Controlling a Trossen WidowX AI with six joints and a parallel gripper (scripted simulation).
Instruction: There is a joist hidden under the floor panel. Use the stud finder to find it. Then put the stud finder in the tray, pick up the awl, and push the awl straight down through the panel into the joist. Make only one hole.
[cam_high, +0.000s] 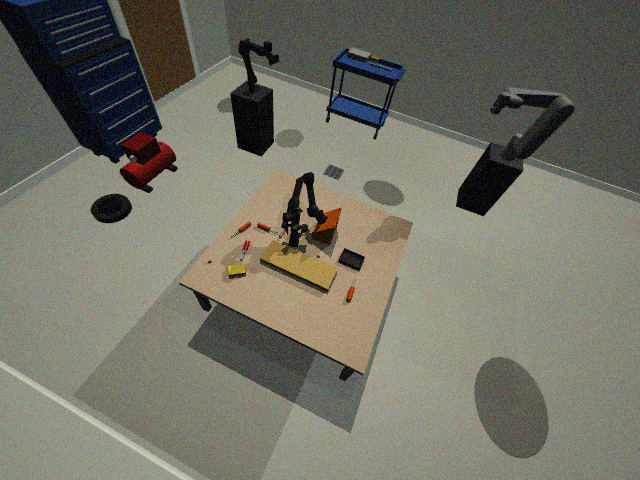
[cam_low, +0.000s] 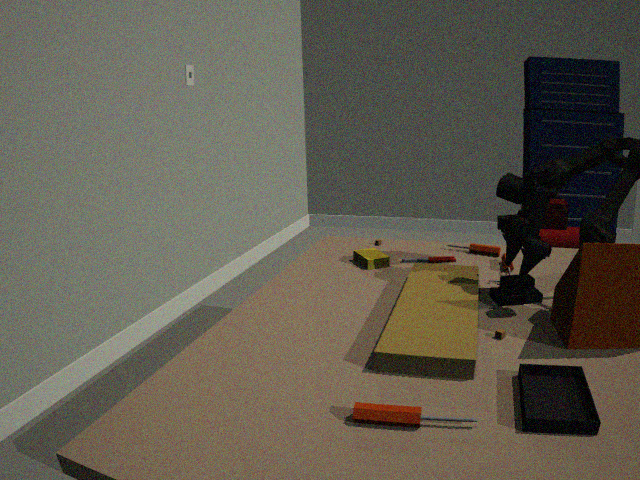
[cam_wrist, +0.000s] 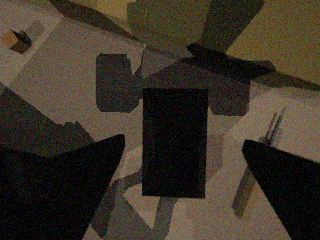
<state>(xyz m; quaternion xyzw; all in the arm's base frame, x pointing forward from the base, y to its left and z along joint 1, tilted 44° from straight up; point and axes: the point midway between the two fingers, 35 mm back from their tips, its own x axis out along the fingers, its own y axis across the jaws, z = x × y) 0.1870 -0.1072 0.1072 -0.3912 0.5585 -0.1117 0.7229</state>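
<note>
Now: gripper tip 30 mm above the stud finder and 10 mm to the right of it. Round my gripper tip: awl (100 mm to the right, 60 mm below); then black tray (450 mm to the left, 60 mm below, 40 mm behind); then yellow block (400 mm ahead, 230 mm to the right, 60 mm below).
</note>
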